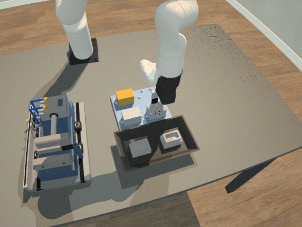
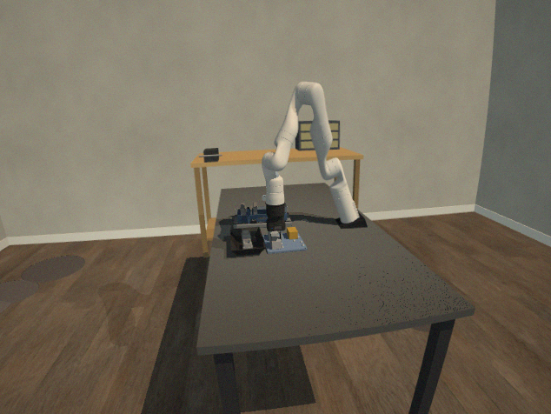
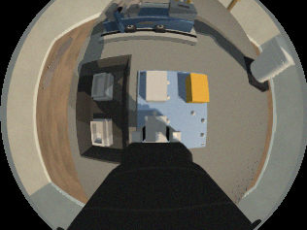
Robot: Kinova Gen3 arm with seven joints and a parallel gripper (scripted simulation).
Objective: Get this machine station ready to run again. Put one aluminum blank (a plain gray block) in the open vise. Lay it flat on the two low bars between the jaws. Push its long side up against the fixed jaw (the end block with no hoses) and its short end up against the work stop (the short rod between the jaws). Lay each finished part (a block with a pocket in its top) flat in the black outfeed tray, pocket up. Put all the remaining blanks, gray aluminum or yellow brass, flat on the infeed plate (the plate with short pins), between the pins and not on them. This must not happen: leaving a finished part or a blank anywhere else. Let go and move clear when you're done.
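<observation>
Right now my hand is 90 mm to the left of the plain gray blank and 30 mm above it. Also, from my hand: yellow brass blank 90 mm to the right, 90 mm behind, 30 mm below; then vise 340 mm to the right, 40 mm ahead, 10 mm below.
</observation>
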